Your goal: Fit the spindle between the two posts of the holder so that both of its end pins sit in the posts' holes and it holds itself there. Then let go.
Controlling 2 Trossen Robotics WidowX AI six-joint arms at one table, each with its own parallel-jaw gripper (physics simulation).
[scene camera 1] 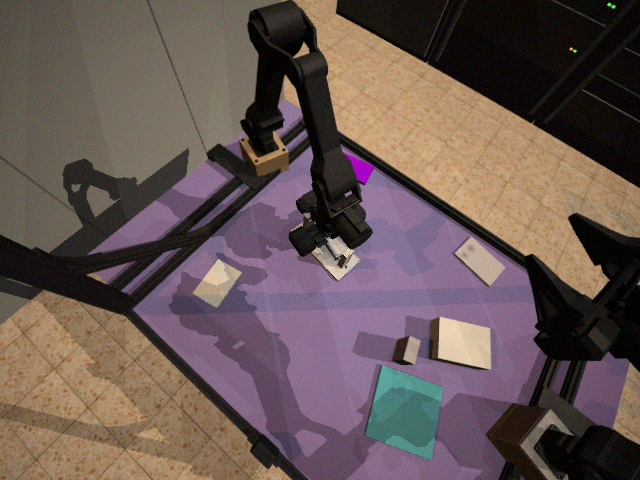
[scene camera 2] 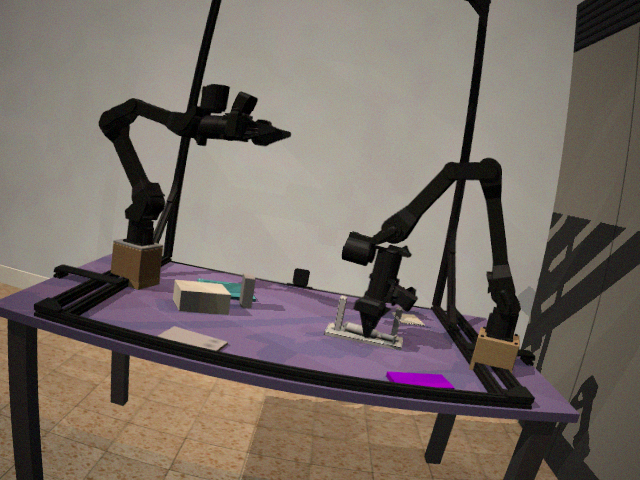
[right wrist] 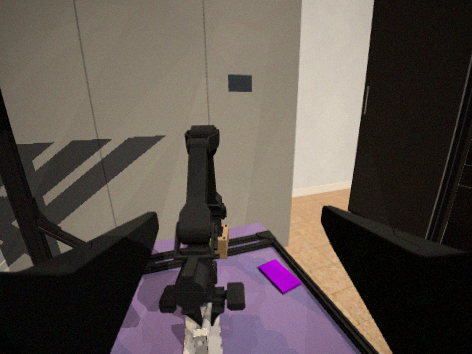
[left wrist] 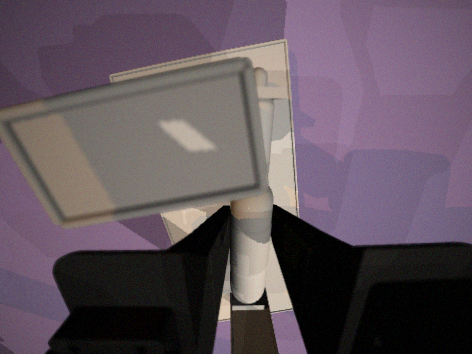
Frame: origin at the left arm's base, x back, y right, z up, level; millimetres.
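Where they show: left gripper, fingertip midpoint: (scene camera 1: 326, 241) (scene camera 2: 367, 336) (right wrist: 207, 324) (left wrist: 249, 212); right gripper, fingertip midpoint: (scene camera 1: 550, 234) (scene camera 2: 283, 132) (right wrist: 240, 216); left arm's base, origin of the base link: (scene camera 1: 263, 145) (scene camera 2: 499, 336); right arm's base, origin of the base link: (scene camera 1: 556, 451) (scene camera 2: 138, 242).
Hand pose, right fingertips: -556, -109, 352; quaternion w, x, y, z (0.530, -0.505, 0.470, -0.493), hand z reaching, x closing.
Observation:
Each offset is from my right fingertips to the centre of the thing, as dx, dy, dz. Level surfaces: height alone.
The grey-white holder {+244, +98, -426} (scene camera 1: 337, 273) (scene camera 2: 330, 331) (left wrist: 283, 50) stands on the table, its two posts upright. My left gripper (scene camera 2: 368, 333) (left wrist: 249, 212) is shut on the pale spindle {+257, +89, -411} (scene camera 1: 334, 249) (scene camera 2: 354, 327) (left wrist: 248, 250) low over the base. In scene camera 2 the spindle slopes down toward the right post {+309, +111, -383} (scene camera 2: 397, 321); the left post {+179, +85, -383} (scene camera 2: 341, 312) rises by its other end. In the left wrist view the spindle runs right of a large post top {dz -344} (left wrist: 135, 150), its far pin {+320, +89, -412} (left wrist: 260, 75) beside that post, outside its hole. The near pin is hidden. My right gripper (scene camera 1: 549, 236) (scene camera 2: 289, 134) (right wrist: 240, 216) is open, high away.
A beige box {-124, -37, -406} (scene camera 1: 461, 341) (scene camera 2: 201, 297), a small upright block {-67, +87, -392} (scene camera 1: 410, 350) (scene camera 2: 248, 290) and a teal sheet {-167, +152, -426} (scene camera 1: 403, 418) lie toward the right arm's side. A flat plate {-2, -247, -428} (scene camera 1: 479, 260), a pale tile {+293, +375, -429} (scene camera 1: 217, 283) and a magenta plate {+421, -108, -426} (scene camera 1: 361, 169) (scene camera 2: 419, 379) (right wrist: 280, 276) lie around the holder.

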